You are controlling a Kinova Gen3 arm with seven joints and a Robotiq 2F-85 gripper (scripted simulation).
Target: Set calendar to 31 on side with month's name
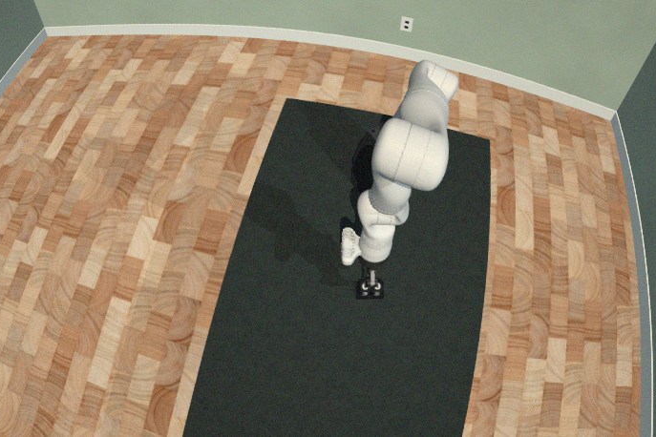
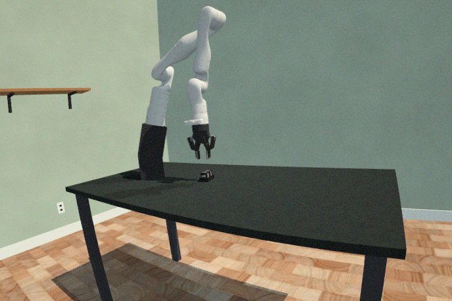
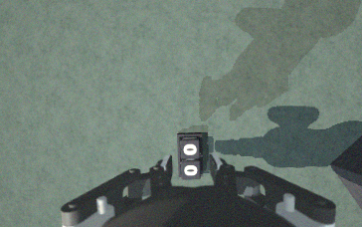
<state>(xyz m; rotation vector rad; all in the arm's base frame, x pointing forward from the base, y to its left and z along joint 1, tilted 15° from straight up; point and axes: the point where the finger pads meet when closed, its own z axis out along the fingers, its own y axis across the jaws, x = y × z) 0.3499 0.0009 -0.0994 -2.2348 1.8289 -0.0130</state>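
Right now my hand is 11 cm above the black calendar tray and 2 cm to the right of it.
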